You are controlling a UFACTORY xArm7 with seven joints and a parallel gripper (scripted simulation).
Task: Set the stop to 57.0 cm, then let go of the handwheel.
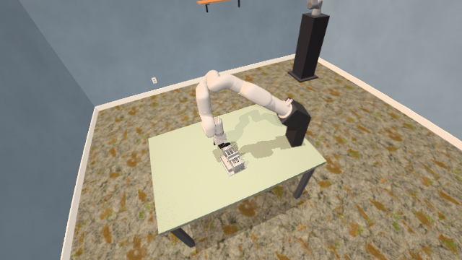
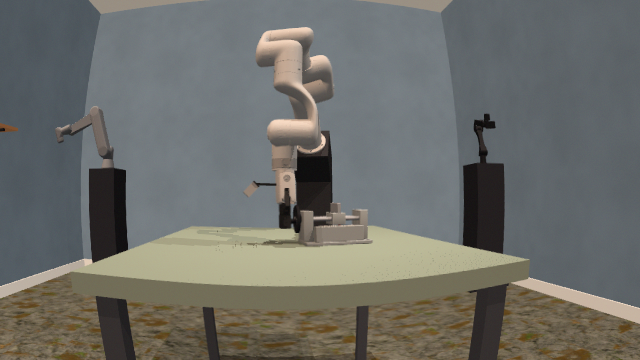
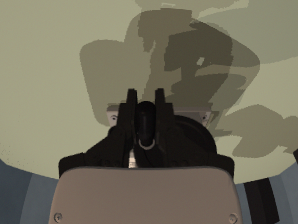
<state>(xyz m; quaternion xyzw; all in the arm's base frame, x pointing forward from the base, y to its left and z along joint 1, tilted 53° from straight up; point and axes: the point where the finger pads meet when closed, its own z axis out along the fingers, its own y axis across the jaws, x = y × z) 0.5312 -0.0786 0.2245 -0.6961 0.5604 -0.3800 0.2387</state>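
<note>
The black handwheel is 10 mm behind my hand and 20 mm to the left of it. Round my hand: grey stop block (40 mm behind, 160 mm to the left, 20 mm above).
</note>
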